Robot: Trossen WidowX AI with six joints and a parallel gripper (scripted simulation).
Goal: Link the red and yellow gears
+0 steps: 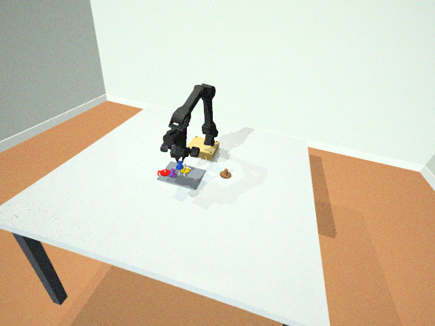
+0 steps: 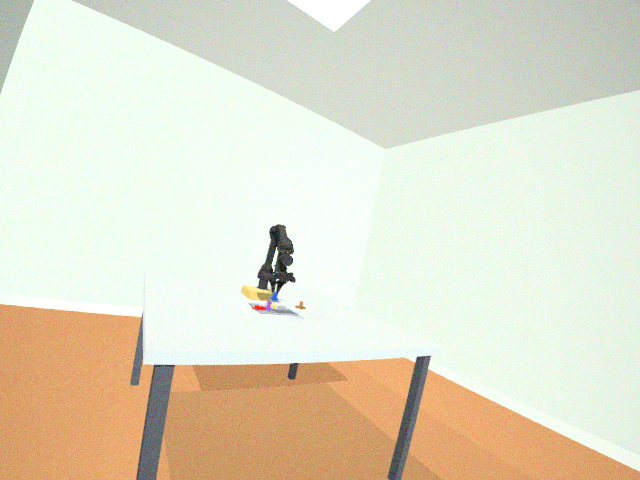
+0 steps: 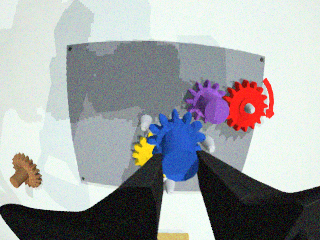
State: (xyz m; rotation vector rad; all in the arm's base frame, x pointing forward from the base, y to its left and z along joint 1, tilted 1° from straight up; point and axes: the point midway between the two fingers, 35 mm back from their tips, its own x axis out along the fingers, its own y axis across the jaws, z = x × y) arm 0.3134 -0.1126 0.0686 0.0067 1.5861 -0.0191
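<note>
Right now the blue gear is 10 mm below my gripper tip. The rest, counted from my gripper tip: yellow gear: 70 mm below, 40 mm behind, 20 mm to the left; red gear: 80 mm to the right, 70 mm below, 10 mm ahead; purple gear: 60 mm below, 30 mm to the right, 20 mm ahead.
</note>
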